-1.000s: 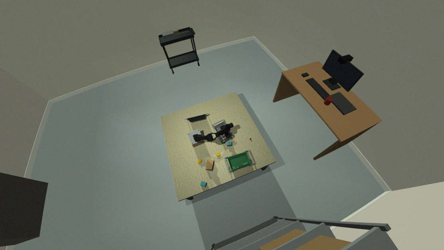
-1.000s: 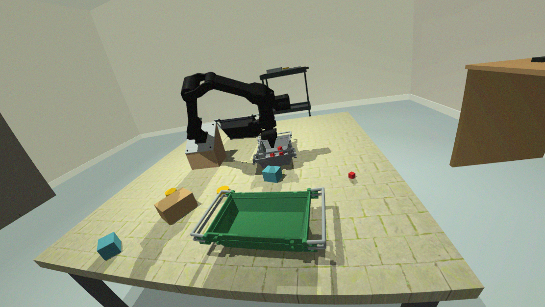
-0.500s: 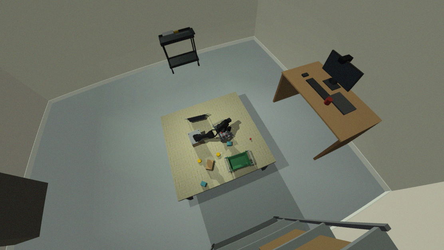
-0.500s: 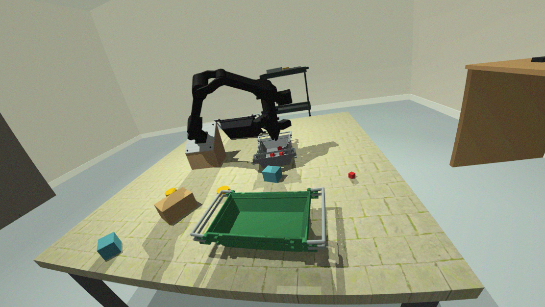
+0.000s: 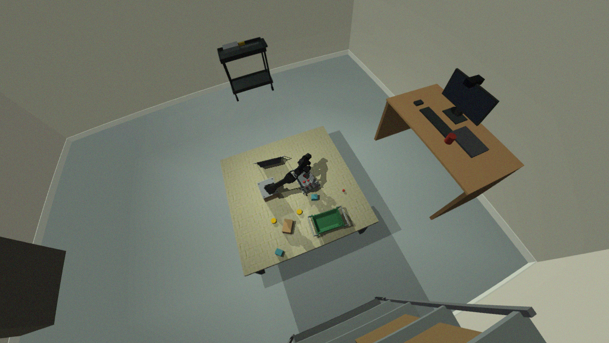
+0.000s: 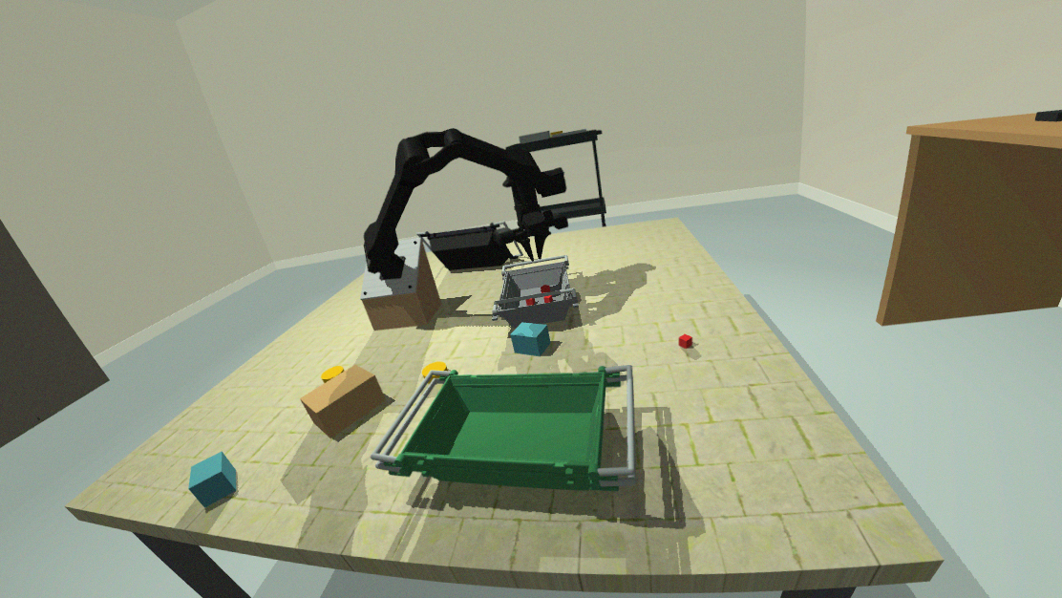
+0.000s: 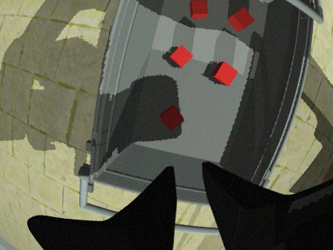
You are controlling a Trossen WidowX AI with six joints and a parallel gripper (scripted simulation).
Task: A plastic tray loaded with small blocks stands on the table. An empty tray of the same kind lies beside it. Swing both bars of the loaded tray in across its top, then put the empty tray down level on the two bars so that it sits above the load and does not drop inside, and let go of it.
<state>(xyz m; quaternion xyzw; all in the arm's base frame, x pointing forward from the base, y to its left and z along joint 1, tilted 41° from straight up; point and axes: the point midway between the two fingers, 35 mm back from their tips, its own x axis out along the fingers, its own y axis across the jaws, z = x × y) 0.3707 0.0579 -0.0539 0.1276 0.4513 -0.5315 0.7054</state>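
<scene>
The black tray lies 280 mm behind my gripper tip, 280 mm to the left of it and 20 mm below it. From my gripper tip the other things lie so: tan box 310 mm behind, 460 mm to the right, 70 mm below.
</scene>
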